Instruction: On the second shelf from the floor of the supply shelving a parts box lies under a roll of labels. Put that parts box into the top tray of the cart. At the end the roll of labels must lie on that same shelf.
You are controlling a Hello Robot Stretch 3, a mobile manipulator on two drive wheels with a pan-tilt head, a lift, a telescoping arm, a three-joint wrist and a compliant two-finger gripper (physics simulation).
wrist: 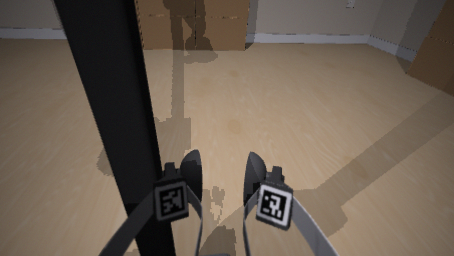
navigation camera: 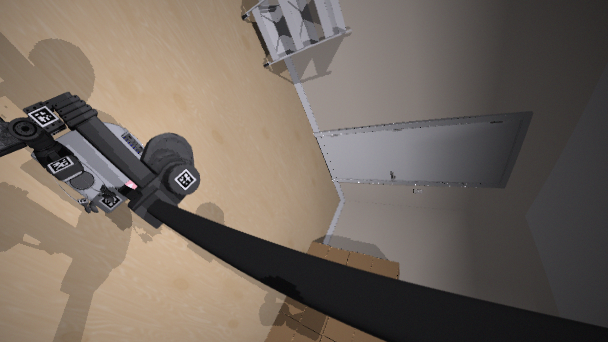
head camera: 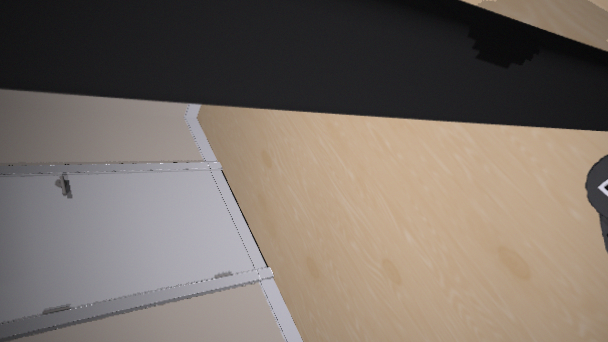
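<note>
My gripper is open, with its two dark fingertips apart and bare floor seen between them in the wrist view. The cart, a light grey frame with several trays, stands against the wall at the top of the navigation view; its upper end is partly cut off by the frame edge. What its top tray holds cannot be made out. The supply shelving, the parts box and the roll of labels do not show in these three views.
A grey door is in the wall between the cart and a room corner. Stacked brown cartons stand near that corner. The robot's black mast crosses all three views.
</note>
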